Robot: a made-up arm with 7 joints. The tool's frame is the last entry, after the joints. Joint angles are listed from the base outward.
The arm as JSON. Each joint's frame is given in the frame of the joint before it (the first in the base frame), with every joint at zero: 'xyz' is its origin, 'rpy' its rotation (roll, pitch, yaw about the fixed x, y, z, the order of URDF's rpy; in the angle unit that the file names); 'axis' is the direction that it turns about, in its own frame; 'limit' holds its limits. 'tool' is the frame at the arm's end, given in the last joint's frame.
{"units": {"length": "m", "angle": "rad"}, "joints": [
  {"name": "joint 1", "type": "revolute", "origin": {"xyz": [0.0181, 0.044, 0.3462], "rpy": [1.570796, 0.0, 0.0]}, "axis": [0.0, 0.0, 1.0], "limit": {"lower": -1.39, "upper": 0.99}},
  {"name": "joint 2", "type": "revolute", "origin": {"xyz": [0.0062, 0.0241, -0.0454], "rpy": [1.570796, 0.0, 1.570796]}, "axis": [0.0, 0.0, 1.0], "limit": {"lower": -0.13, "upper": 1.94}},
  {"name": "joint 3", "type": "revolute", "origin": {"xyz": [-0.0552, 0.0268, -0.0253], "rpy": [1.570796, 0.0, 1.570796]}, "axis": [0.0, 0.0, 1.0], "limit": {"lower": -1.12, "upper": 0.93}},
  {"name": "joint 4", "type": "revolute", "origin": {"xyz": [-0.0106, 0.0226, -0.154], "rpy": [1.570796, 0.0, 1.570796]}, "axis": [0.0, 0.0, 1.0], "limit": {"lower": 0.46, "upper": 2.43}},
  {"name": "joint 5", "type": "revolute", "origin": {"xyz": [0.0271, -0.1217, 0.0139], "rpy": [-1.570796, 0.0, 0.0]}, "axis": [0.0, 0.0, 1.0], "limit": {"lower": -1.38, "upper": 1.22}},
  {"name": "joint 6", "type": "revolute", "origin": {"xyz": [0.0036, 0.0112, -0.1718], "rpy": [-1.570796, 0.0, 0.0]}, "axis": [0.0, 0.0, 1.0], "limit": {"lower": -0.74, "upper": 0.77}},
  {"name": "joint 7", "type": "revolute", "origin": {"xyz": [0.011, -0.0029, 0.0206], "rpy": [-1.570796, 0.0, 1.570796]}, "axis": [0.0, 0.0, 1.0], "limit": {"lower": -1.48, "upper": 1.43}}
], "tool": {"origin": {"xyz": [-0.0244, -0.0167, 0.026], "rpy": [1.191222, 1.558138, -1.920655]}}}
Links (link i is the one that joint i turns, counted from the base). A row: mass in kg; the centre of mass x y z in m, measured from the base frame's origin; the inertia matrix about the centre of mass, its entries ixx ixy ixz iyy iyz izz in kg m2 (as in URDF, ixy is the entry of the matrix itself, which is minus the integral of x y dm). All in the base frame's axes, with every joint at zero. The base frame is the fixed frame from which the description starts. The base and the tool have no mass.
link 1: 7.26; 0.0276 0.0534 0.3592; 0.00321 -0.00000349 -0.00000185 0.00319 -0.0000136 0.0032
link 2: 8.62; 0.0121 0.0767 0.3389; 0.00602 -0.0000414 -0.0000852 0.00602 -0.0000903 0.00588
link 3: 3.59; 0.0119 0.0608 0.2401; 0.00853 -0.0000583 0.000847 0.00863 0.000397 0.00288
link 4: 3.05; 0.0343 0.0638 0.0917; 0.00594 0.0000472 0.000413 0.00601 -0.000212 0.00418
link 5: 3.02; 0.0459 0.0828 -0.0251; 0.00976 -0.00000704 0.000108 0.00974 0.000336 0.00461
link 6: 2.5; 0.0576 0.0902 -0.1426; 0.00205 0 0 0.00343 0 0.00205
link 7: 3.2; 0.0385 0.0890 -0.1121; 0.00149 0 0 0.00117 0 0.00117
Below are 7 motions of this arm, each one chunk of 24 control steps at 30 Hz.
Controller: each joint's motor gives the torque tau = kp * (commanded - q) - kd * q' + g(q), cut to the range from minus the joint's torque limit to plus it. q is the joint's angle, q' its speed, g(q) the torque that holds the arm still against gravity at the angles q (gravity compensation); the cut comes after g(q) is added. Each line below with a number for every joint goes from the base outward.
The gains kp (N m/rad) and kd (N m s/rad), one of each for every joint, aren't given. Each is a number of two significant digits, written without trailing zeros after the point. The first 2 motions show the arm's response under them.
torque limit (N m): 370 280 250 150 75 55 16
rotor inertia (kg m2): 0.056 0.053 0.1 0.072 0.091 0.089 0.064
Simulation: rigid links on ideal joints. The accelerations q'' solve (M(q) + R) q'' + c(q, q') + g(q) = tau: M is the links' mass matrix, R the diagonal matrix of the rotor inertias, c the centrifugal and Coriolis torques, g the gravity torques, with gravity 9.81 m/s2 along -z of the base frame. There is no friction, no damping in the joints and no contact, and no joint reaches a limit. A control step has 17 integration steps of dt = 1/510 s. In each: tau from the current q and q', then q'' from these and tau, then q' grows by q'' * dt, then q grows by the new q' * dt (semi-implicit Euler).
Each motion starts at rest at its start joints. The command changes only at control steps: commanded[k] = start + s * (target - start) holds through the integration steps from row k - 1 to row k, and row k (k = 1, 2, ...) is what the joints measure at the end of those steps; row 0 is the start. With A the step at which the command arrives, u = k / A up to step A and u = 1 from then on. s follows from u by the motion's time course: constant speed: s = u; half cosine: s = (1 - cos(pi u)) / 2; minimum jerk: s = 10 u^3 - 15 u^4 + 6 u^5; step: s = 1 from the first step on.
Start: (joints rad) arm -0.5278 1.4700 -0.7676 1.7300 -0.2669 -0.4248 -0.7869
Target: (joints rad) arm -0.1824 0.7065 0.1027 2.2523 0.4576 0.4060 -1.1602
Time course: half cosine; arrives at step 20
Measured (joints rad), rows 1 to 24:
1: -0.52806 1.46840 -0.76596 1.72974 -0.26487 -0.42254 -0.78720
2: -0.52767 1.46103 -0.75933 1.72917 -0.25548 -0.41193 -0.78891
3: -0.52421 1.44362 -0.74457 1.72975 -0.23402 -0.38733 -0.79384
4: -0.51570 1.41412 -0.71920 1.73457 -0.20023 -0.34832 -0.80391
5: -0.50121 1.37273 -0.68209 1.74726 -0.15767 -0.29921 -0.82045
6: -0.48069 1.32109 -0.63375 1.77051 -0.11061 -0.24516 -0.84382
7: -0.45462 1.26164 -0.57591 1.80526 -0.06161 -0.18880 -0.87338
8: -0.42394 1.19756 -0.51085 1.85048 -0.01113 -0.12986 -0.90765
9: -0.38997 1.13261 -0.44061 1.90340 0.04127 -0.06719 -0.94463
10: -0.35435 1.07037 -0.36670 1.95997 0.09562 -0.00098 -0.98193
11: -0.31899 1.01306 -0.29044 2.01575 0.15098 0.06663 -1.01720
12: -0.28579 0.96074 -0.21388 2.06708 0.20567 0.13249 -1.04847
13: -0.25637 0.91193 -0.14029 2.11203 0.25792 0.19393 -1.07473
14: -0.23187 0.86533 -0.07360 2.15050 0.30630 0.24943 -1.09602
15: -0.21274 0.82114 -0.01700 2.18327 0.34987 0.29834 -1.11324
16: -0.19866 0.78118 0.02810 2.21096 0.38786 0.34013 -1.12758
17: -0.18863 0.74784 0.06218 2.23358 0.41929 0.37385 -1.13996
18: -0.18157 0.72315 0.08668 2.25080 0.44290 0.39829 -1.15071
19: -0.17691 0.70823 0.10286 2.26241 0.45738 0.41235 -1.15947
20: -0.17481 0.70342 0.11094 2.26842 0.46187 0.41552 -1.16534
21: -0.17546 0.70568 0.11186 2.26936 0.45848 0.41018 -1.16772
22: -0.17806 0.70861 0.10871 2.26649 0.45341 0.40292 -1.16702
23: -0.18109 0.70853 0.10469 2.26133 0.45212 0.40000 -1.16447
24: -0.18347 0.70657 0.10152 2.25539 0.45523 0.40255 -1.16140
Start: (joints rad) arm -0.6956 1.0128 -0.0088 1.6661 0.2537 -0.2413 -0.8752
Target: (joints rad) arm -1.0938 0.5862 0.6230 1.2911 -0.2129 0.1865 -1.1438
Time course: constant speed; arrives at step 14
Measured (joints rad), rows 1 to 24:
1: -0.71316 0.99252 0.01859 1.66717 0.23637 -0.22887 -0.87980
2: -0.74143 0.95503 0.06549 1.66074 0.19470 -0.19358 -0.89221
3: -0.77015 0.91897 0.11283 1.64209 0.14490 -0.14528 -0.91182
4: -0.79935 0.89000 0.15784 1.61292 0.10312 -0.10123 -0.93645
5: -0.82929 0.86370 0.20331 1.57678 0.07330 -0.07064 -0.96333
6: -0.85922 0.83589 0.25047 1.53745 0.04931 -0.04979 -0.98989
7: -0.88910 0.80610 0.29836 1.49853 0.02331 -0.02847 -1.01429
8: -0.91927 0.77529 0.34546 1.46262 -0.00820 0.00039 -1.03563
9: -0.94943 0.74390 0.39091 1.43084 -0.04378 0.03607 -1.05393
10: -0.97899 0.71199 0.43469 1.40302 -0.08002 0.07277 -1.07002
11: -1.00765 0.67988 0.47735 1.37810 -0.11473 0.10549 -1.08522
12: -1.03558 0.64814 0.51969 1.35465 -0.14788 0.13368 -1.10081
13: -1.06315 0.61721 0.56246 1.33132 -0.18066 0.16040 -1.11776
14: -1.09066 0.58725 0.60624 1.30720 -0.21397 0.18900 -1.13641
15: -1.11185 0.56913 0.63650 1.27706 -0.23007 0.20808 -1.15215
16: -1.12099 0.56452 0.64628 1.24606 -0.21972 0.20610 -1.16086
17: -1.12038 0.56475 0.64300 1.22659 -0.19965 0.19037 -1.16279
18: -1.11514 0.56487 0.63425 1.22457 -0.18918 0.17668 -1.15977
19: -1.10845 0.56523 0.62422 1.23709 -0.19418 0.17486 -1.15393
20: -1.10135 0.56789 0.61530 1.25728 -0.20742 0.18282 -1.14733
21: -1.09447 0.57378 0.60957 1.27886 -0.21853 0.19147 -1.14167
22: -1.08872 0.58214 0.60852 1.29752 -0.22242 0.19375 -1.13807
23: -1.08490 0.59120 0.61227 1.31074 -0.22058 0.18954 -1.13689
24: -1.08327 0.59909 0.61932 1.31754 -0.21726 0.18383 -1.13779
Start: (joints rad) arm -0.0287 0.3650 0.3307 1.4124 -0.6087 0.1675 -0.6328
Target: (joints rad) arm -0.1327 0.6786 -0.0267 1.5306 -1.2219 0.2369 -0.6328
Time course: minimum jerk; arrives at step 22
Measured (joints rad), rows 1 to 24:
1: -0.02879 0.36518 0.33056 1.41242 -0.60890 0.16753 -0.63280
2: -0.02940 0.36652 0.32949 1.41253 -0.61054 0.16776 -0.63279
3: -0.03113 0.37048 0.32626 1.41290 -0.61624 0.16852 -0.63275
4: -0.03429 0.37814 0.31978 1.41375 -0.62884 0.17014 -0.63270
5: -0.03876 0.38987 0.30934 1.41547 -0.65000 0.17278 -0.63264
6: -0.04421 0.40557 0.29458 1.41859 -0.67978 0.17637 -0.63260
7: -0.05029 0.42488 0.27543 1.42367 -0.71713 0.18075 -0.63260
8: -0.05671 0.44726 0.25218 1.43105 -0.76070 0.18573 -0.63266
9: -0.06332 0.47200 0.22544 1.44079 -0.80919 0.19120 -0.63275
10: -0.07011 0.49826 0.19612 1.45259 -0.86128 0.19703 -0.63283
11: -0.07714 0.52512 0.16524 1.46584 -0.91540 0.20308 -0.63281
12: -0.08450 0.55158 0.13386 1.47966 -0.96968 0.20915 -0.63263
13: -0.09225 0.57673 0.10297 1.49305 -1.02212 0.21502 -0.63229
14: -0.10033 0.59976 0.07347 1.50506 -1.07087 0.22046 -0.63182
15: -0.10855 0.62003 0.04619 1.51492 -1.11440 0.22529 -0.63135
16: -0.11659 0.63712 0.02193 1.52220 -1.15156 0.22938 -0.63102
17: -0.12401 0.65077 0.00140 1.52682 -1.18156 0.23266 -0.63094
18: -0.13033 0.66096 -0.01483 1.52907 -1.20392 0.23508 -0.63118
19: -0.13510 0.66784 -0.02637 1.52947 -1.21863 0.23663 -0.63172
20: -0.13804 0.67185 -0.03322 1.52868 -1.22620 0.23738 -0.63246
21: -0.13907 0.67369 -0.03580 1.52741 -1.22787 0.23748 -0.63325
22: -0.13842 0.67449 -0.03507 1.52634 -1.22571 0.23720 -0.63392
23: -0.13663 0.67554 -0.03245 1.52601 -1.22245 0.23686 -0.63434
24: -0.13439 0.67741 -0.02914 1.52666 -1.22037 0.23669 -0.63444

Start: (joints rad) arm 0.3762 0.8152 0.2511 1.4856 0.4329 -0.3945 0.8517
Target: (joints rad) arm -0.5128 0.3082 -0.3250 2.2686 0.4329 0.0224 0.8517
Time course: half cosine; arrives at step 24
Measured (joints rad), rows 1 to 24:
1: 0.37439 0.81537 0.25125 1.48695 0.43280 -0.39381 0.85190
2: 0.36719 0.81535 0.25128 1.49251 0.43217 -0.39041 0.85278
3: 0.35268 0.81330 0.24962 1.50436 0.43057 -0.38218 0.85473
4: 0.33088 0.80669 0.24369 1.52314 0.42817 -0.36866 0.85773
5: 0.30202 0.79357 0.23097 1.54883 0.42577 -0.35118 0.86138
6: 0.26591 0.77300 0.20985 1.58076 0.42430 -0.33152 0.86495
7: 0.22240 0.74499 0.17994 1.61755 0.42435 -0.31070 0.86760
8: 0.17172 0.71044 0.14203 1.65729 0.42609 -0.28855 0.86864
9: 0.11463 0.67117 0.09792 1.69819 0.42943 -0.26447 0.86766
10: 0.05244 0.62967 0.05002 1.73917 0.43401 -0.23824 0.86466
11: -0.01293 0.58857 0.00101 1.78014 0.43916 -0.21039 0.86006
12: -0.07910 0.55003 -0.04661 1.82183 0.44397 -0.18193 0.85460
13: -0.14359 0.51515 -0.09090 1.86532 0.44747 -0.15381 0.84923
14: -0.20419 0.48393 -0.13073 1.91151 0.44895 -0.12662 0.84484
15: -0.25945 0.45554 -0.16587 1.96063 0.44821 -0.10062 0.84213
16: -0.30883 0.42890 -0.19686 2.01213 0.44562 -0.07603 0.84137
17: -0.35266 0.40332 -0.22463 2.06458 0.44195 -0.05322 0.84239
18: -0.39163 0.37885 -0.25007 2.11591 0.43813 -0.03268 0.84455
19: -0.42620 0.35632 -0.27344 2.16361 0.43494 -0.01485 0.84697
20: -0.45622 0.33690 -0.29424 2.20517 0.43286 -0.00004 0.84879
21: -0.48094 0.32164 -0.31142 2.23857 0.43193 0.01157 0.84950
22: -0.49941 0.31106 -0.32396 2.26270 0.43182 0.01986 0.84904
23: -0.51091 0.30514 -0.33139 2.27738 0.43210 0.02470 0.84783
24: -0.51506 0.30366 -0.33388 2.28319 0.43247 0.02593 0.84645

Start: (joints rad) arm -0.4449 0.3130 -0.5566 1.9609 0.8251 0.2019 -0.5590
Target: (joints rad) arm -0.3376 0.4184 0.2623 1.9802 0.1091 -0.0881 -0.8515
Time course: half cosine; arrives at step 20
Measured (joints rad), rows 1 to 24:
1: -0.44525 0.31264 -0.55541 1.96086 0.82357 0.20112 -0.55938
2: -0.44613 0.31172 -0.54996 1.96063 0.81641 0.19743 -0.56133
3: -0.44653 0.31121 -0.53674 1.96006 0.79956 0.18881 -0.56640
4: -0.44490 0.31263 -0.51293 1.95910 0.77166 0.17507 -0.57582
5: -0.44028 0.31690 -0.47686 1.95777 0.73390 0.15773 -0.59000
6: -0.43269 0.32409 -0.42854 1.95612 0.68854 0.13862 -0.60847
7: -0.42288 0.33364 -0.36980 1.95435 0.63769 0.11869 -0.63008
8: -0.41194 0.34472 -0.30370 1.95290 0.58296 0.09784 -0.65347
9: -0.40088 0.35637 -0.23371 1.95231 0.52573 0.07570 -0.67741
10: -0.39037 0.36763 -0.16295 1.95301 0.46741 0.05239 -0.70106
11: -0.38060 0.37786 -0.09379 1.95521 0.40943 0.02875 -0.72403
12: -0.37148 0.38680 -0.02787 1.95876 0.35320 0.00587 -0.74620
13: -0.36293 0.39465 0.03383 1.96330 0.29996 -0.01535 -0.76755
14: -0.35503 0.40180 0.09066 1.96833 0.25082 -0.03448 -0.78793
15: -0.34794 0.40847 0.14201 1.97332 0.20687 -0.05137 -0.80695
16: -0.34184 0.41462 0.18710 1.97784 0.16918 -0.06582 -0.82399
17: -0.33686 0.41996 0.22484 1.98165 0.13878 -0.07747 -0.83832
18: -0.33314 0.42411 0.25401 1.98471 0.11652 -0.08589 -0.84925
19: -0.33079 0.42679 0.27348 1.98704 0.10300 -0.09069 -0.85630
20: -0.32992 0.42784 0.28241 1.98864 0.09852 -0.09174 -0.85925
21: -0.33055 0.42692 0.28158 1.98937 0.10140 -0.08987 -0.85852
22: -0.33263 0.42382 0.27440 1.98886 0.10696 -0.08732 -0.85551
23: -0.33570 0.41947 0.26532 1.98682 0.11080 -0.08619 -0.85201
24: -0.33890 0.41562 0.25786 1.98340 0.11172 -0.08686 -0.84940

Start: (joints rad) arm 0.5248 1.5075 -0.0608 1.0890 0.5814 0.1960 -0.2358
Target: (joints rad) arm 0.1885 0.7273 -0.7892 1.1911 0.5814 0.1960 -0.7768
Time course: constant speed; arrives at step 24
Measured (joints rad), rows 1 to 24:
1: 0.52563 1.50534 -0.06565 1.08912 0.57987 0.19621 -0.23810
2: 0.52305 1.49649 -0.07678 1.08996 0.57615 0.19671 -0.24601
3: 0.51536 1.47739 -0.09531 1.09171 0.57230 0.19723 -0.26117
4: 0.50233 1.44674 -0.12216 1.09413 0.57075 0.19733 -0.28359
5: 0.48431 1.40540 -0.15719 1.09669 0.57237 0.19680 -0.31205
6: 0.46228 1.35580 -0.19905 1.09898 0.57628 0.19582 -0.34458
7: 0.43759 1.30146 -0.24538 1.10114 0.58093 0.19481 -0.37896
8: 0.41186 1.24629 -0.29337 1.10396 0.58505 0.19416 -0.41304
9: 0.38683 1.19395 -0.34020 1.10841 0.58799 0.19402 -0.44510
10: 0.36422 1.14713 -0.38349 1.11500 0.58955 0.19428 -0.47400
11: 0.34541 1.10727 -0.42159 1.12347 0.58977 0.19471 -0.49925
12: 0.33110 1.07452 -0.45375 1.13288 0.58879 0.19512 -0.52100
13: 0.32112 1.04798 -0.48018 1.14202 0.58688 0.19542 -0.53993
14: 0.31446 1.02605 -0.50196 1.14985 0.58444 0.19565 -0.55701
15: 0.30952 1.00672 -0.52085 1.15578 0.58191 0.19585 -0.57332
16: 0.30454 0.98791 -0.53892 1.15968 0.57973 0.19604 -0.58986
17: 0.29799 0.96761 -0.55823 1.16174 0.57822 0.19618 -0.60741
18: 0.28879 0.94422 -0.58041 1.16237 0.57756 0.19621 -0.62652
19: 0.27645 0.91666 -0.60648 1.16213 0.57778 0.19612 -0.64744
20: 0.26102 0.88463 -0.63672 1.16167 0.57875 0.19590 -0.67024
21: 0.24297 0.84857 -0.67074 1.16171 0.58026 0.19563 -0.69472
22: 0.22309 0.80952 -0.70760 1.16293 0.58200 0.19538 -0.72050
23: 0.20240 0.76889 -0.74602 1.16582 0.58366 0.19522 -0.74701
24: 0.18199 0.72816 -0.78461 1.17058 0.58497 0.19516 -0.77360

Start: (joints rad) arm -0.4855 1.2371 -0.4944 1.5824 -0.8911 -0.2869 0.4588
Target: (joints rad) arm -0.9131 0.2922 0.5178 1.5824 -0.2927 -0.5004 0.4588
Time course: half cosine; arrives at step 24
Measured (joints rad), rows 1 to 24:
1: -0.48751 1.23508 -0.49143 1.58207 -0.89017 -0.28731 0.45882
2: -0.49369 1.22686 -0.48129 1.58064 -0.88550 -0.28916 0.45879
3: -0.50359 1.20936 -0.46280 1.57795 -0.87424 -0.29346 0.45862
4: -0.51634 1.18193 -0.43621 1.57512 -0.85583 -0.30043 0.45826
5: -0.53171 1.14564 -0.40204 1.57376 -0.83194 -0.30948 0.45787
6: -0.54960 1.10214 -0.36097 1.57499 -0.80484 -0.31974 0.45769
7: -0.56977 1.05284 -0.31381 1.57892 -0.77585 -0.33066 0.45794
8: -0.59179 0.99887 -0.26133 1.58488 -0.74501 -0.34223 0.45872
9: -0.61519 0.94138 -0.20425 1.59179 -0.71177 -0.35468 0.45998
10: -0.63957 0.88171 -0.14324 1.59847 -0.67585 -0.36814 0.46152
11: -0.66465 0.82121 -0.07896 1.60382 -0.63759 -0.38238 0.46305
12: -0.69027 0.76107 -0.01215 1.60705 -0.59780 -0.39691 0.46429
13: -0.71631 0.70209 0.05615 1.60778 -0.55741 -0.41125 0.46507
14: -0.74271 0.64473 0.12461 1.60606 -0.51728 -0.42511 0.46536
15: -0.76935 0.58928 0.19160 1.60232 -0.47820 -0.43832 0.46523
16: -0.79598 0.53595 0.25538 1.59713 -0.44092 -0.45079 0.46481
17: -0.82213 0.48509 0.31433 1.59102 -0.40622 -0.46233 0.46416
18: -0.84707 0.43729 0.36710 1.58440 -0.37477 -0.47267 0.46330
19: -0.86998 0.39347 0.41279 1.57760 -0.34713 -0.48158 0.46219
20: -0.89001 0.35484 0.45089 1.57092 -0.32373 -0.48886 0.46080
21: -0.90645 0.32272 0.48117 1.56468 -0.30491 -0.49446 0.45916
22: -0.91877 0.29836 0.50354 1.55923 -0.29103 -0.49836 0.45738
23: -0.92662 0.28280 0.51793 1.55492 -0.28243 -0.50057 0.45568
24: -0.92982 0.27669 0.52425 1.55200 -0.27935 -0.50106 0.45432

